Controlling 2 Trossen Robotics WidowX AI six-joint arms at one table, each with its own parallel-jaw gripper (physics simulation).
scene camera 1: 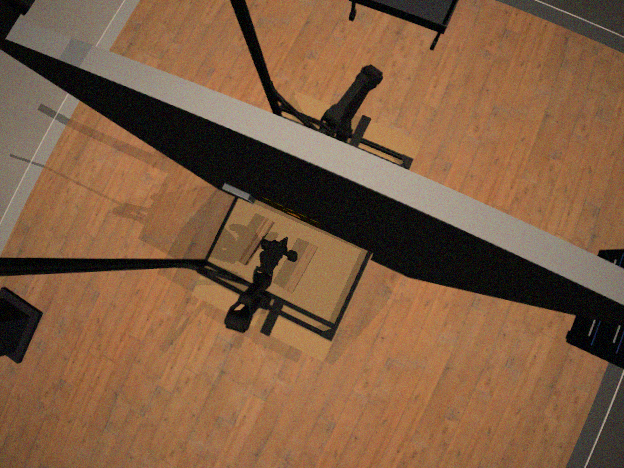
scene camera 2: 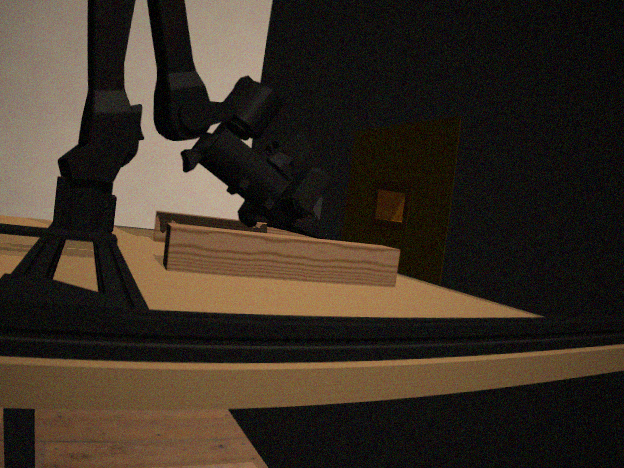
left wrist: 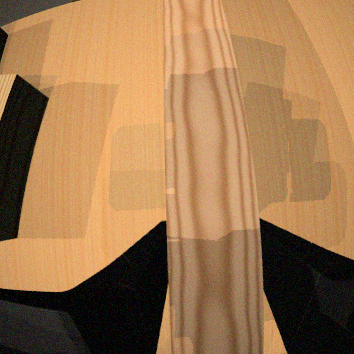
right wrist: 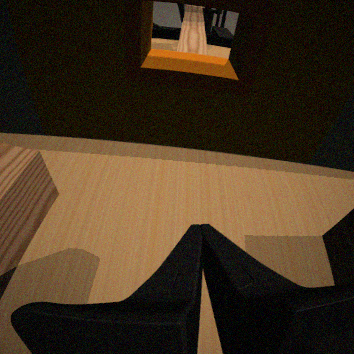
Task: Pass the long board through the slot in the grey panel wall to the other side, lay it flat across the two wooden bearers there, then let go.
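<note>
The long board [left wrist: 211, 158] has a pale wood grain and runs up the middle of the left wrist view, above the light table top [left wrist: 105, 53]. My left gripper [left wrist: 208, 227] is shut on its sides. Through the slot [right wrist: 191, 64] [scene camera 2: 390, 205] in the dark panel wall [right wrist: 88, 88] [scene camera 1: 357, 167], the right wrist view shows the board's end [right wrist: 192, 33] on the far side. My right gripper [right wrist: 199, 232] [scene camera 1: 281, 243] [scene camera 2: 303, 218] is shut and empty. It hangs low over the table between the two wooden bearers [scene camera 1: 255, 238] [scene camera 1: 296, 270], pointing at the wall below the slot.
The near bearer [scene camera 2: 278, 260] [right wrist: 21, 200] lies flat on the table [scene camera 2: 287, 297], and the second bearer [scene camera 2: 194, 218] lies behind it. A dark block [left wrist: 17, 158] sits at the left edge of the left wrist view. Black frame rails [scene camera 1: 301, 320] edge the table.
</note>
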